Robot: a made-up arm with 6 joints.
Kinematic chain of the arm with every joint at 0, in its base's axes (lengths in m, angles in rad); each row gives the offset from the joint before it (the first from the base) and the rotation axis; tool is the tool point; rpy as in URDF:
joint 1: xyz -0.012 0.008 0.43 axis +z
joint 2: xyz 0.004 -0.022 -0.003 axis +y
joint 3: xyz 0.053 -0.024 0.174 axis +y
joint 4: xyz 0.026 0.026 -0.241 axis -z
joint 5: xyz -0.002 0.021 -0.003 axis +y
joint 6: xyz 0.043 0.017 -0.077 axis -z
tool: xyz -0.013 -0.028 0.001 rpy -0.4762 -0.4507 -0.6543
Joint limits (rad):
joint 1: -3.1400..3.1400
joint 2: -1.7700..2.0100
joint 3: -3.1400..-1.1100
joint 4: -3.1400..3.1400
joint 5: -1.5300..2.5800
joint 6: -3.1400..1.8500
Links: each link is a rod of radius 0.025 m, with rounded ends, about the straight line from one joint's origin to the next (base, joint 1, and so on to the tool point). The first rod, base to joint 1, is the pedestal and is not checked.
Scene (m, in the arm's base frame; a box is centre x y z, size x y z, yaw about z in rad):
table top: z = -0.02
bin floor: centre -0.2 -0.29 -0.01 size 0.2 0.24 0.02 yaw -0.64
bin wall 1: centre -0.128 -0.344 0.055 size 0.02 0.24 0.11 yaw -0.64
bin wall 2: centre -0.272 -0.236 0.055 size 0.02 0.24 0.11 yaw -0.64
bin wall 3: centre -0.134 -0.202 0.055 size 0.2 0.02 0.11 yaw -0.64
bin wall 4: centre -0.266 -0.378 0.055 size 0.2 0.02 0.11 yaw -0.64
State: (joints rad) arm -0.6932 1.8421 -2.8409 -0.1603 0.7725 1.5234
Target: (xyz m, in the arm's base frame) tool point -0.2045 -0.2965 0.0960
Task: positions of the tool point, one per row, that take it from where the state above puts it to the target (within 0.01 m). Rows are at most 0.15 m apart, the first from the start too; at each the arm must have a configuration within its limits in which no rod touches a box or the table.
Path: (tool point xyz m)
1: 0.2237 -0.3117 0.1487
2: 0.1167 -0.3595 0.1604
3: 0.0021 -0.3721 0.1754
4: -0.1085 -0.3498 0.1936
5: -0.2045 -0.2965 0.2145
6: -0.2088 -0.2999 0.1695
7: -0.2089 -0.3000 0.1296
8: -0.2045 -0.2965 0.0960

